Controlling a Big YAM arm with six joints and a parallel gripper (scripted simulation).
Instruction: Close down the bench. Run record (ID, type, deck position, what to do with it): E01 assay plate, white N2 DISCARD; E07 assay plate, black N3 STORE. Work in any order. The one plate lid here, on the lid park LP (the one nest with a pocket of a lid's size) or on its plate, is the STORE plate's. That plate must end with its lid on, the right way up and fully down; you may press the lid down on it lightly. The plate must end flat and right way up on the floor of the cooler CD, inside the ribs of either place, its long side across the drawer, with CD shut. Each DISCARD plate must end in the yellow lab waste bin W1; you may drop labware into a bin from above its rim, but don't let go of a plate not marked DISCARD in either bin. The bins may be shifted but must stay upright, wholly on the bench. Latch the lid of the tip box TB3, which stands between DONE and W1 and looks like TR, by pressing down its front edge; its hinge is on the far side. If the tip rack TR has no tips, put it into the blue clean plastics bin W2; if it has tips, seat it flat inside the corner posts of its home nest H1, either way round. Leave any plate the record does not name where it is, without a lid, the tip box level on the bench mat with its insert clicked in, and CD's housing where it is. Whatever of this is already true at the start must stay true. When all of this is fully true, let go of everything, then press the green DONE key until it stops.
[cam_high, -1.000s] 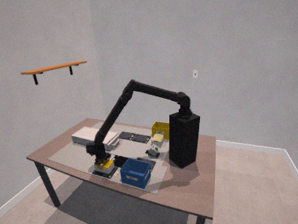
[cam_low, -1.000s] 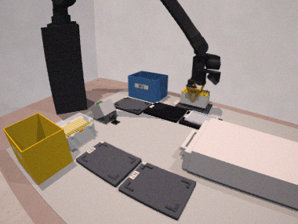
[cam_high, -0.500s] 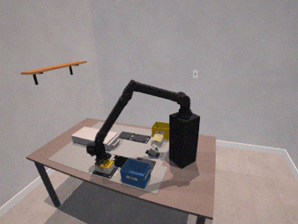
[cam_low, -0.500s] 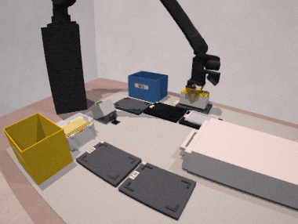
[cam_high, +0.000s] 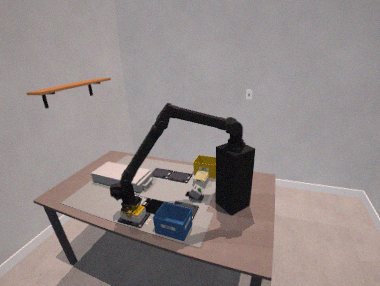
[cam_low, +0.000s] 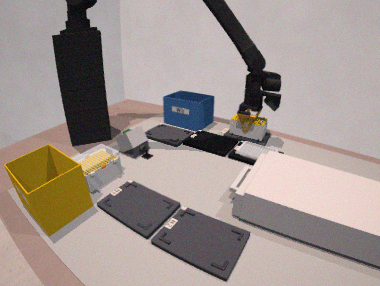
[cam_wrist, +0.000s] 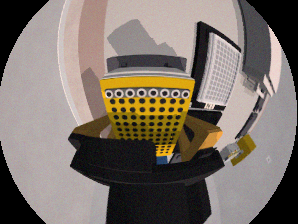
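My hand is 1 cm to the left of the tip rack TR and 1 cm below it. From my hand the other things lie so: dark lid park nest (23 cm behind, 21 cm to the right, 4 cm below); then black slab (15 cm to the right, 7 cm behind, 4 cm below); then blue bin W2 (26 cm behind, 5 cm to the right, 1 cm below).
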